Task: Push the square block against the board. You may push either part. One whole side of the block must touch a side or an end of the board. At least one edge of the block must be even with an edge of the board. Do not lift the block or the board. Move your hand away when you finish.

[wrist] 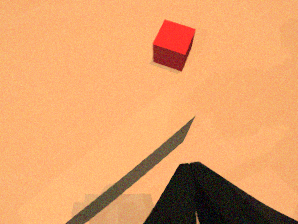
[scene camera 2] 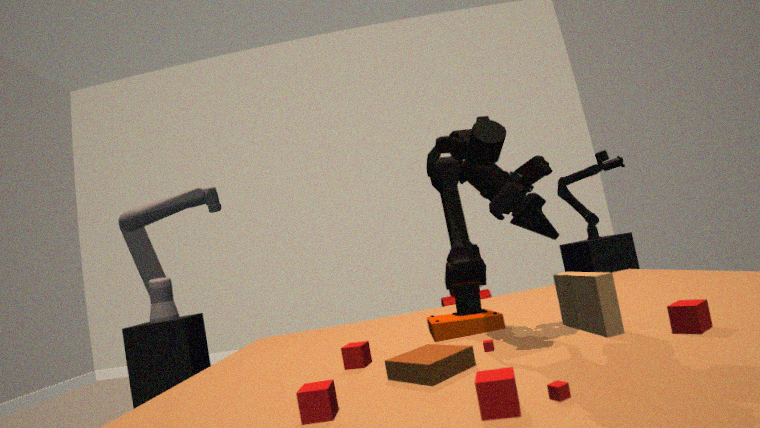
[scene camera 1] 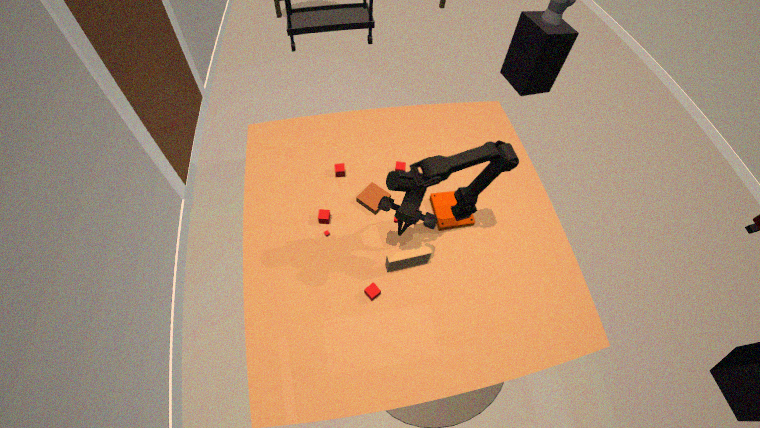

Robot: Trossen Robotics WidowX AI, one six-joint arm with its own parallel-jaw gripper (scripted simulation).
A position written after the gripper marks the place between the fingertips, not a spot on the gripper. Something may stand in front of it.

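Note:
The gripper (scene camera 2: pixel 557 237), (scene camera 1: pixel 399 235), (wrist: pixel 189 172) is shut and holds nothing. A board (scene camera 2: pixel 588 301), (scene camera 1: pixel 399 260) is visible, as is a square block (scene camera 2: pixel 431 364); in the wrist view the block is out of frame.

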